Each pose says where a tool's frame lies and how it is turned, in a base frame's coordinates. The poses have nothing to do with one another.
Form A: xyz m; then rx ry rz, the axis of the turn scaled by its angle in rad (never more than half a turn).
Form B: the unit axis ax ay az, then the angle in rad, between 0 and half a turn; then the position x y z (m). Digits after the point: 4 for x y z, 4 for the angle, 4 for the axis.
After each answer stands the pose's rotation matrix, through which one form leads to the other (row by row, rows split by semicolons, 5 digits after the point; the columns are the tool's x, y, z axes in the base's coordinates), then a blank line. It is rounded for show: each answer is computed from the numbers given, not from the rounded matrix.
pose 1, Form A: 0.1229 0.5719 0.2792 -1.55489 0.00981 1.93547
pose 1, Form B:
-0.6263 0.0040 0.7796 2.4827 0.1229 0.5719 0.2792
-0.08830 -0.48172 -0.87186; 0.47286 -0.79065 0.38895; -0.87670 -0.37792 0.29760

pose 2, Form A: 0.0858 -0.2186 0.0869 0.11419 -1.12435 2.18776
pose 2, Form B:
0.0464 -0.4566 0.8885 2.4624 0.0858 -0.2186 0.0869
-0.77427 -0.59574 -0.21356; 0.52044 -0.40738 -0.75046; 0.36008 -0.69220 0.62547

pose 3, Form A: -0.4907 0.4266 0.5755 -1.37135 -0.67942 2.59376
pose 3, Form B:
-0.4554 -0.2256 0.8613 3.0116 -0.4907 0.4266 0.5755
-0.57862 0.09296 -0.81028; 0.31622 -0.89020 -0.32794; -0.75180 -0.44598 0.48569

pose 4, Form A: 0.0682 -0.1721 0.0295 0.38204 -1.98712 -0.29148
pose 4, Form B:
0.1869 -0.9720 -0.1426 2.0444 0.0682 -0.1721 0.0295
-0.40525 -0.13760 -0.90379; -0.39136 0.91955 0.03548; 0.82620 0.36809 -0.42650

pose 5, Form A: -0.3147 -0.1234 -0.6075 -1.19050 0.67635 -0.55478
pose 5, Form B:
-0.8058 0.4578 -0.3755 1.4773 -0.3147 -0.1234 -0.6075
0.68210 0.03939 0.73019; -0.70839 0.28336 0.64645; -0.18144 -0.95820 0.22118

